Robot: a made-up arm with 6 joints.
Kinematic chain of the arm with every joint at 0, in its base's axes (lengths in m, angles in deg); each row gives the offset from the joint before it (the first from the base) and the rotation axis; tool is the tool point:
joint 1: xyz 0 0 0.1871 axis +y
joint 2: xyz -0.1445 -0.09 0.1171 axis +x
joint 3: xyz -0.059 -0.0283 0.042 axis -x
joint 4: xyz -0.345 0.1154 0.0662 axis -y
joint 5: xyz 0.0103 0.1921 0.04 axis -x
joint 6: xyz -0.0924 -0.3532 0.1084 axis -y
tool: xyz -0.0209 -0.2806 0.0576
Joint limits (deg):
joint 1: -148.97..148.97
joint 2: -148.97..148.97
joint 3: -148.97..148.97
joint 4: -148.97..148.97
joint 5: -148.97..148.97
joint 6: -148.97..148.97
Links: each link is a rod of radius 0.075 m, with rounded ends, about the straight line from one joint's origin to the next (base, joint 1, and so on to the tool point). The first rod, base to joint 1, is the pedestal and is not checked.
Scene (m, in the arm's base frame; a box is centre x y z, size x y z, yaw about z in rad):
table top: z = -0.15
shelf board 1: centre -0.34 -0.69 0 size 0.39 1.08 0.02 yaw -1.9
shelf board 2: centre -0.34 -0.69 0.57 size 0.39 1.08 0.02 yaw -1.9
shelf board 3: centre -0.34 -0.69 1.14 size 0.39 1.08 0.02 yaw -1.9
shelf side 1: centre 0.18 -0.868 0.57 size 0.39 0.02 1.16 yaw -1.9
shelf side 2: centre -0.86 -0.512 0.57 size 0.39 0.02 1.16 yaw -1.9
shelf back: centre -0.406 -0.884 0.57 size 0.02 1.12 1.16 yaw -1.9
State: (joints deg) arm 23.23 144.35 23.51 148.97 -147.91 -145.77
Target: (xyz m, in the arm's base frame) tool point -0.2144 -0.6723 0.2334
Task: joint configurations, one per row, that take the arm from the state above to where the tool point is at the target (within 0.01 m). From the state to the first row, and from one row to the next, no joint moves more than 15 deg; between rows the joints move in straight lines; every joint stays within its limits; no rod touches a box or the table.
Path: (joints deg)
1: 19.29 139.13 30.09 138.72 -138.98 -145.86
2: 15.36 133.91 36.68 128.47 -130.05 -145.95
3: 11.42 128.69 43.26 118.22 -121.12 -146.04
4: 22.80 131.61 40.13 118.04 -106.88 -145.17
5: 34.19 134.53 37.00 117.87 -92.64 -144.31
6: 45.57 137.46 33.86 117.69 -78.40 -143.45
7: 56.95 140.38 30.73 117.51 -64.16 -142.58
8: 47.91 144.67 24.22 132.13 -78.43 -142.36
9: 38.88 148.97 17.71 146.74 -92.70 -142.14

